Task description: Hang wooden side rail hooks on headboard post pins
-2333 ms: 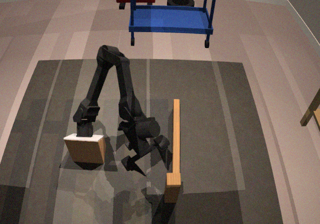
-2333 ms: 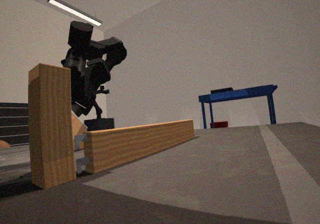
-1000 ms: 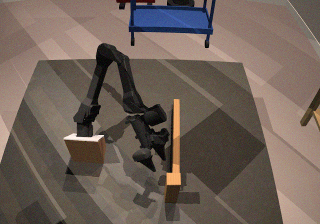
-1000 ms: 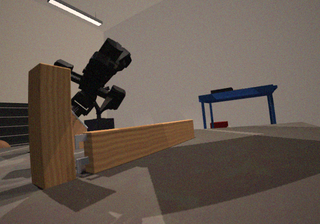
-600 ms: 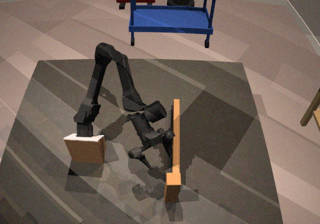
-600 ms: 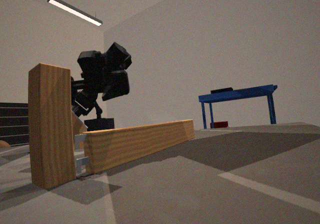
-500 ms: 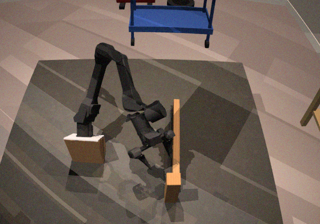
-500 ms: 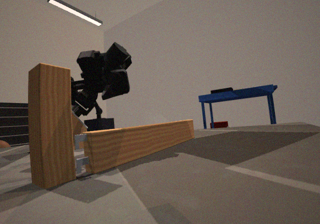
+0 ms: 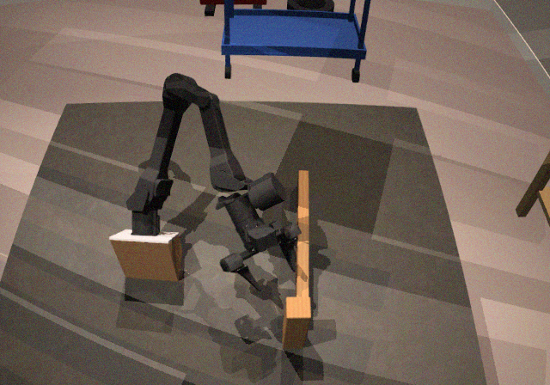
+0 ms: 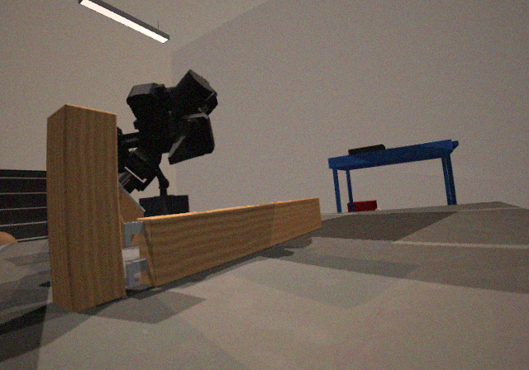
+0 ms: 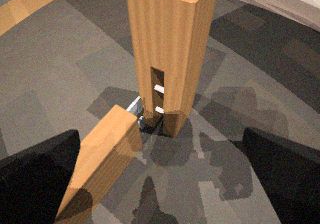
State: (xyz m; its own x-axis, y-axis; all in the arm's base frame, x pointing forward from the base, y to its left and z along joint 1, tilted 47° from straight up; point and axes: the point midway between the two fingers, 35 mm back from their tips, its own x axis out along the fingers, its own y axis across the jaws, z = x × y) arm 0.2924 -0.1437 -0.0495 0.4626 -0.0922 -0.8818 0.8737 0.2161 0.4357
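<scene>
Right now the headboard post is 90 mm to the right of my gripper tip, 50 mm below it and 30 mm ahead of it.
</scene>
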